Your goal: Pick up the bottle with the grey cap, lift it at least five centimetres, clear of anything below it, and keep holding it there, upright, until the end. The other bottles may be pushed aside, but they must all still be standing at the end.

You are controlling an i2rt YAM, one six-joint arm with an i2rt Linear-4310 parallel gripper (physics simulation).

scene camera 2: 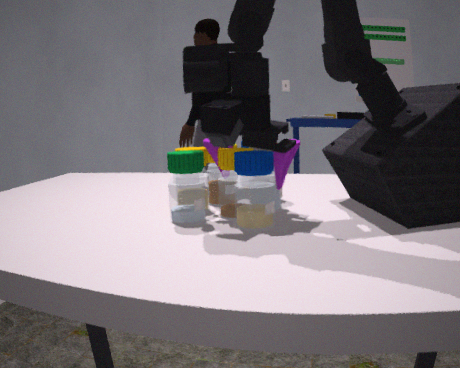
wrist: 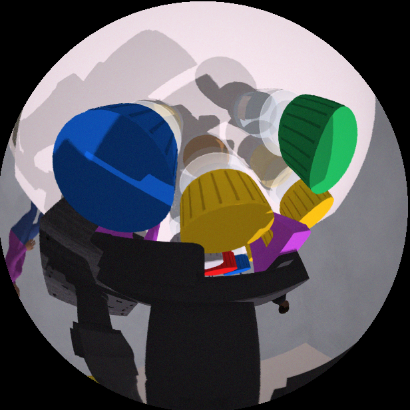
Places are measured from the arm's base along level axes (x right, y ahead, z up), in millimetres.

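Pixels of known places: gripper, between the fingertips: (scene camera 2: 252, 182); arm's base, origin of its link: (scene camera 2: 393, 117).
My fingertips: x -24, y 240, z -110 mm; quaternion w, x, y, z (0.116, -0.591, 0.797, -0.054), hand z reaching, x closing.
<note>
For each thing: its middle in the pictures, then the offset to it from my fingertips. Level surfaces: height alone.
- large blue cap, middle of its body: (scene camera 2: 254, 161) dx -87, dy -19, dz +45 mm
- green-capped bottle, middle of its body: (scene camera 2: 186, 187) dx -74, dy +86, dz +5 mm
- white round table, height of its surface: dz -47 mm
The grey-capped bottle is mostly hidden; a sliver of its grey cap (wrist: 213, 258) shows in the wrist view, between the near yellow cap and the black gripper body. It cannot be made out in the scene view, behind the blue-capped bottle. My gripper (scene camera 2: 252, 181) (wrist: 202, 205) is open, with its purple fingers pointing down, low among the bottles. One finger is beside the near yellow cap (scene camera 2: 228, 158) (wrist: 225, 212). The other is behind the large blue cap (scene camera 2: 254, 162) (wrist: 117, 167). Whether either finger touches a bottle cannot be told.
A green-capped bottle (scene camera 2: 185, 162) (wrist: 319, 142) stands at the group's left in the scene view. Another yellow cap (scene camera 2: 191, 149) (wrist: 307, 203) is behind it. A red cap (wrist: 229, 262) and a second blue cap (wrist: 242, 264) show past the gripper. The white round table (scene camera 2: 125, 270) carries the bottles.
</note>
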